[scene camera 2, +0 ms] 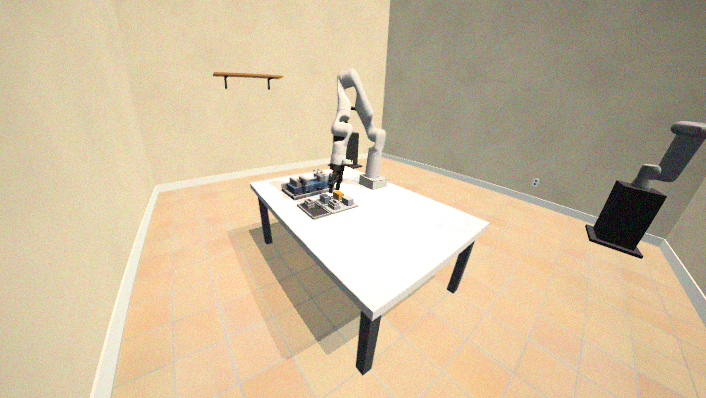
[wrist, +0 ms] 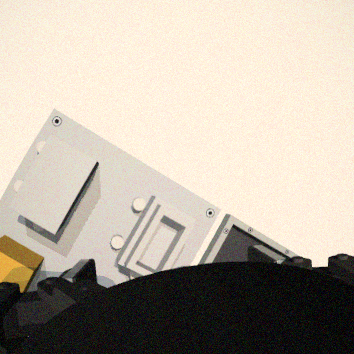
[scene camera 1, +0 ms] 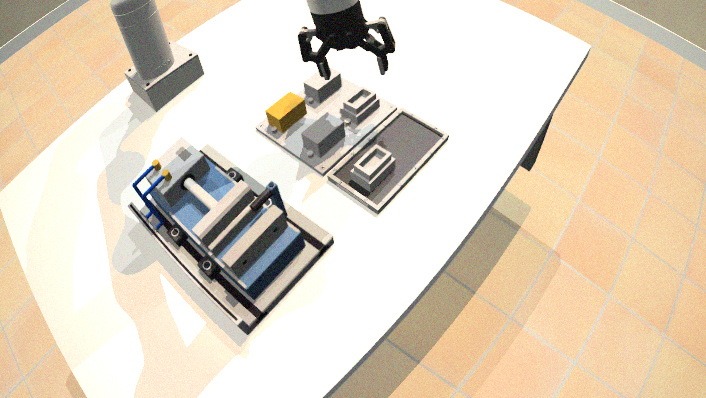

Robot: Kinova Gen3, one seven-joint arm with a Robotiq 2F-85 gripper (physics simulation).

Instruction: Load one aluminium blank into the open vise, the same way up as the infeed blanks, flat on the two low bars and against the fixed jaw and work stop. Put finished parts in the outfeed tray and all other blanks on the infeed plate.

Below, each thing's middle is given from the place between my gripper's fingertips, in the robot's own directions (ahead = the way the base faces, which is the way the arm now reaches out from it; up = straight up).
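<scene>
Infeed plate (scene camera 1: 291,140): from my hand, 9 cm below, 4 cm behind, 4 cm to the right. Brass blank (scene camera 1: 289,109): 8 cm to the right of my hand, 10 cm behind, 7 cm below. Dark outfeed tray (scene camera 1: 408,138): 10 cm ahead of my hand, 9 cm below, 5 cm to the right.
</scene>
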